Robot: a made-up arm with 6 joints. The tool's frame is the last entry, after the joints.
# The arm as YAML. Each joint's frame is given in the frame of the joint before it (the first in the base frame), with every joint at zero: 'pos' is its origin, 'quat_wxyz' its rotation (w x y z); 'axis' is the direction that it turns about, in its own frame. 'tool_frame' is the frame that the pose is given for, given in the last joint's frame.
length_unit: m
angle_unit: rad
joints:
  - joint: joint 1
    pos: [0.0, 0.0, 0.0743]
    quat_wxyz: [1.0, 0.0, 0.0, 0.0]
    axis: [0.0, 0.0, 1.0]
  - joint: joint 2
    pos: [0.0, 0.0, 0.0]
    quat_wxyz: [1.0, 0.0, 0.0, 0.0]
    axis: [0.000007, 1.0, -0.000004]
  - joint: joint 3
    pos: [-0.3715, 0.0, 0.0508]
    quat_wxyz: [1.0, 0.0, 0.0, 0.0]
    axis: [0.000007, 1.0, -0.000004]
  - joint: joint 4
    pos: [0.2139, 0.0, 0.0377]
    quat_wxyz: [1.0, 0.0, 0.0, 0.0]
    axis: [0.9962, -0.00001, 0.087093]
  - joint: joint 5
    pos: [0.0, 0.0, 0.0]
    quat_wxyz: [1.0, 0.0, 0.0, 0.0]
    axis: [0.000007, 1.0, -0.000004]
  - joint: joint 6
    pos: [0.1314, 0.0, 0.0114]
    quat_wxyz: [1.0, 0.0, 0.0, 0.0]
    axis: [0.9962, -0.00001, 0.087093]
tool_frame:
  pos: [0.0, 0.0, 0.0]
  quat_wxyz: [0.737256, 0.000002, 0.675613, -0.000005]
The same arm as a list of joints. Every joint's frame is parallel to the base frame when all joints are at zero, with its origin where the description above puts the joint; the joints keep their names.
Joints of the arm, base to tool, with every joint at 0 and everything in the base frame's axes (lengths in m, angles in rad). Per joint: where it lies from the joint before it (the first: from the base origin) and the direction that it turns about. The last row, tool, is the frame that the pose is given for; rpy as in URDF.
joint 1: xyz 0.0000 0.0000 0.0743 axis +z
joint 2: xyz 0.0000 0.0000 0.0000 axis +y
joint 3: xyz -0.3715 0.0000 0.0508 axis +y
joint 4: xyz 0.2139 0.0000 0.0377 axis 0.9962 0 0.0871
joint 5: xyz 0.0000 0.0000 0.0000 axis +y
joint 6: xyz 0.1314 0.0000 0.0114 axis 0.9962 0 0.0871
tool: xyz 0.0000 0.0000 0.0000 rpy 0.0000 1.4836 -0.0001

